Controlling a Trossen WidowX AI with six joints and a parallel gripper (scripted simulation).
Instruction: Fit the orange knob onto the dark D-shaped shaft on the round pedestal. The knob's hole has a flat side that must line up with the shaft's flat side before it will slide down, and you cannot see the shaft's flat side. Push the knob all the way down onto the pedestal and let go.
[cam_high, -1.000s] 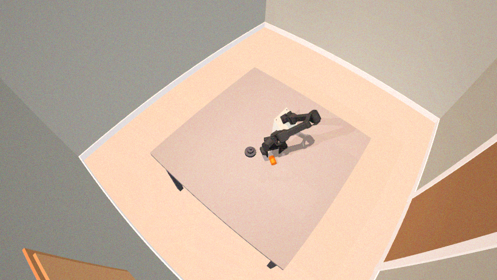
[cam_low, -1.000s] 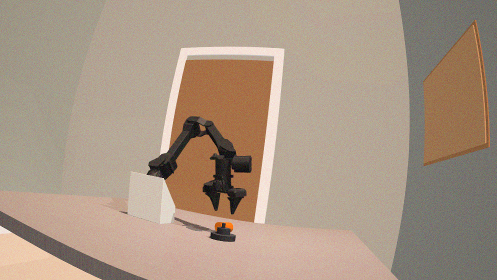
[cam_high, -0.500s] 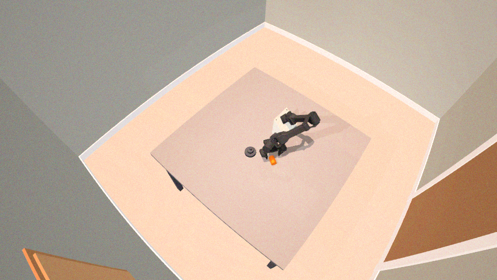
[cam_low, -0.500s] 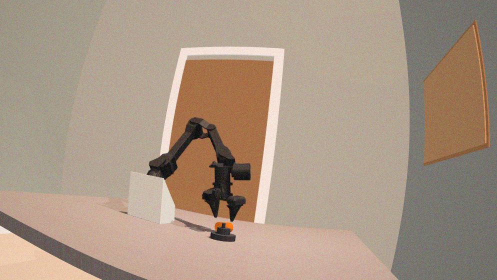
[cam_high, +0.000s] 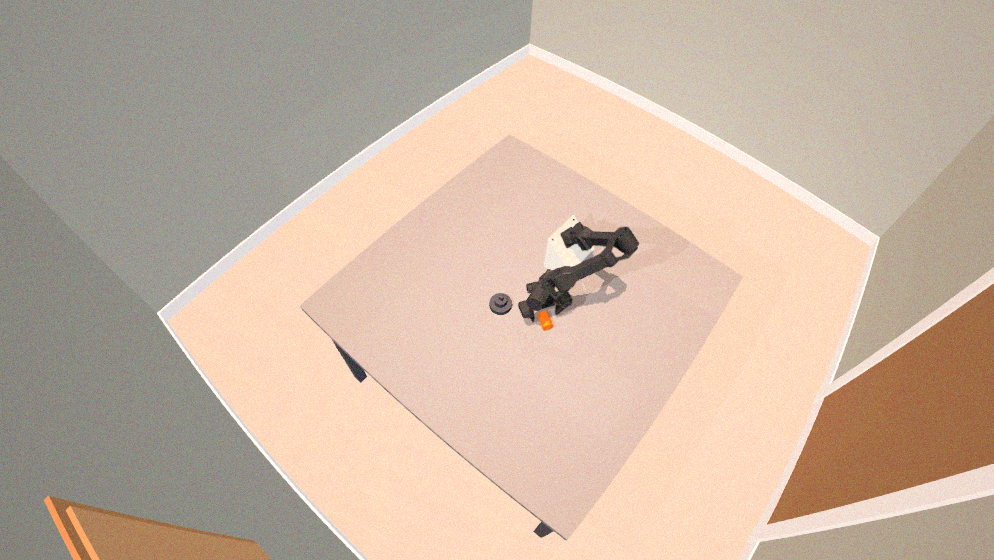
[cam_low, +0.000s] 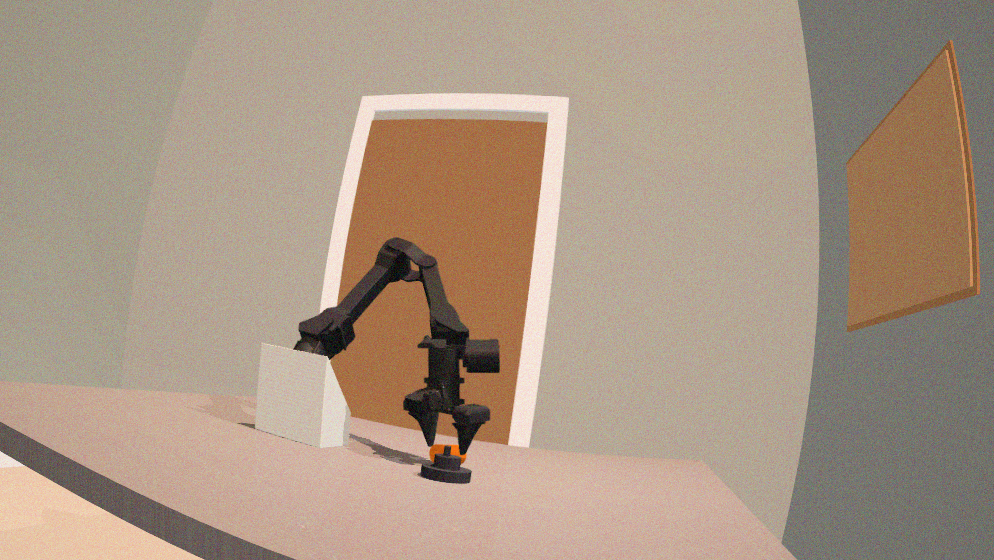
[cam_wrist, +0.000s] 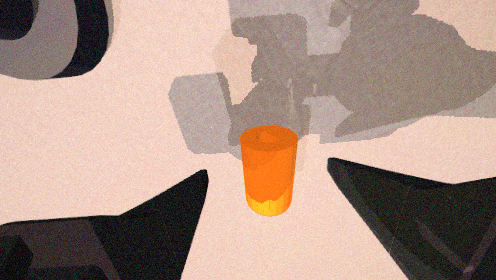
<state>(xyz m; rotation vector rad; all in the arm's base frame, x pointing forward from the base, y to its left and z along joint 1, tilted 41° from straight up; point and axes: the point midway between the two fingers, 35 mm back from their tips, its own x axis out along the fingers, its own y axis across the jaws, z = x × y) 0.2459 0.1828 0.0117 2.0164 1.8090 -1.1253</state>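
My gripper tip is now 1 cm to the right of the orange knob and 1 cm above it. The rest, counted from my gripper tip: pedestal: 16 cm to the right, 8 cm ahead.
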